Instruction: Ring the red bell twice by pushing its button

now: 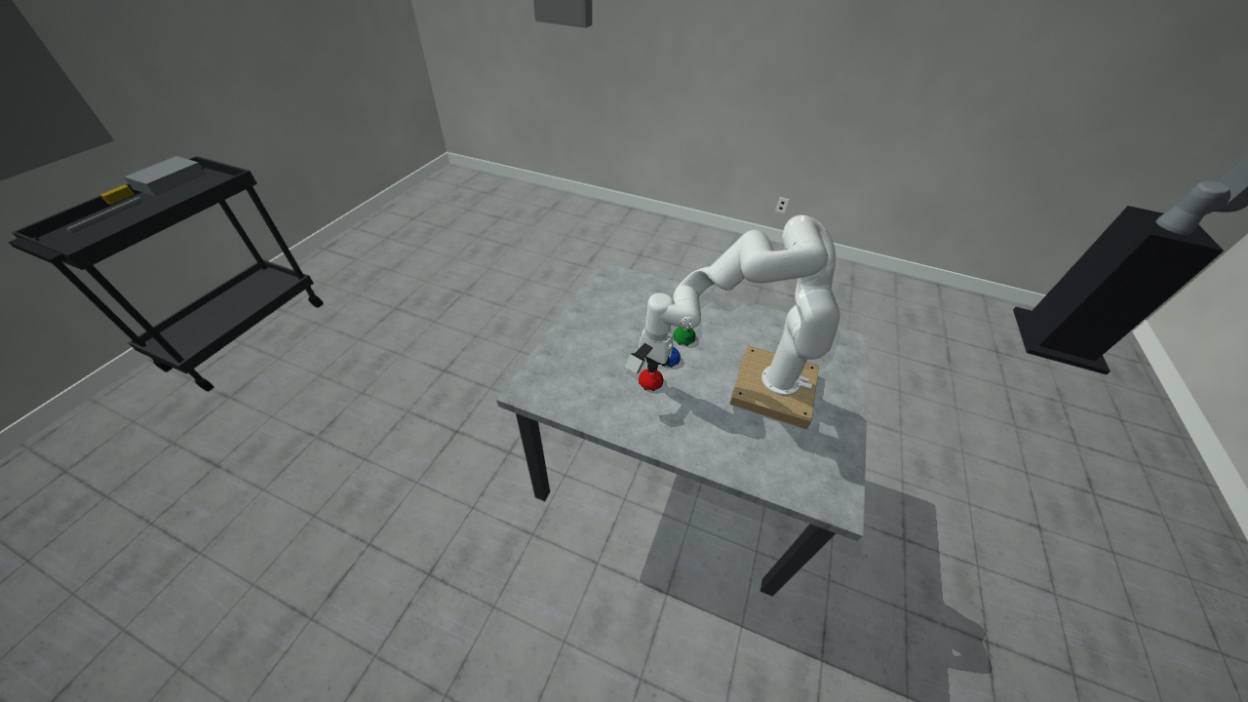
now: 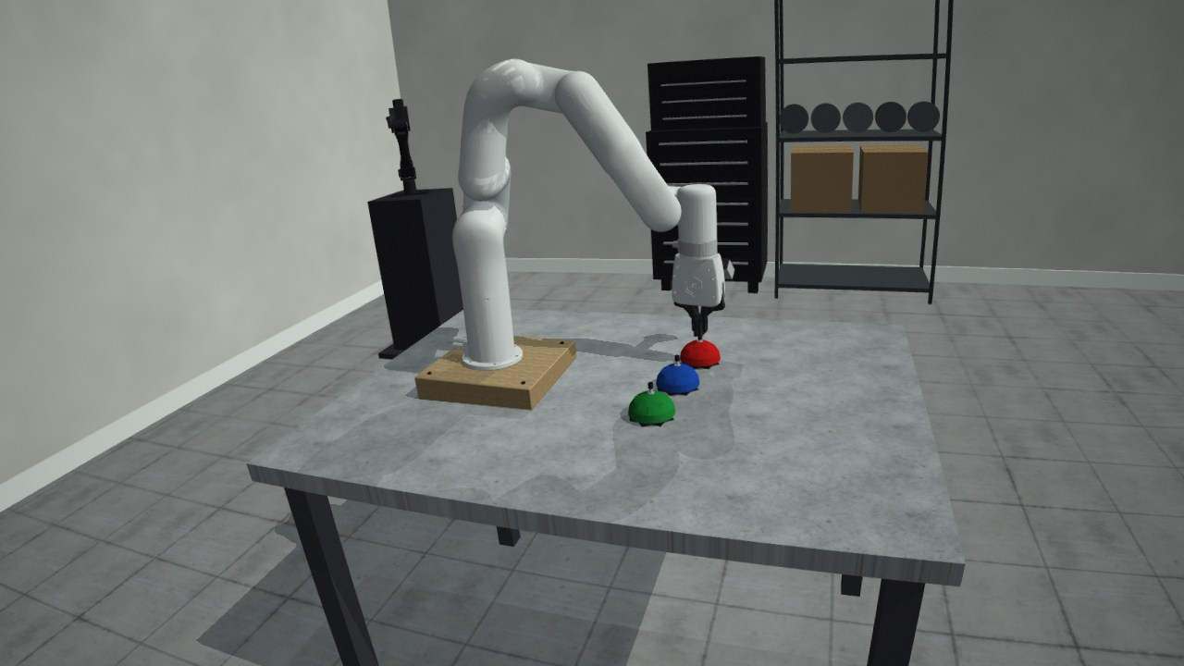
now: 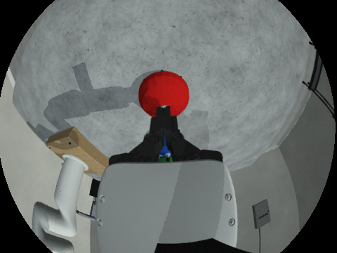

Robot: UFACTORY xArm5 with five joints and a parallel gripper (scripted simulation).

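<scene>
Now: hand 4 cm above the red bell. From my hand the other things lie so: green bell: 4 cm behind, 25 cm to the right, 4 cm below; then blue bell: 2 cm behind, 13 cm to the right, 4 cm below.
</scene>
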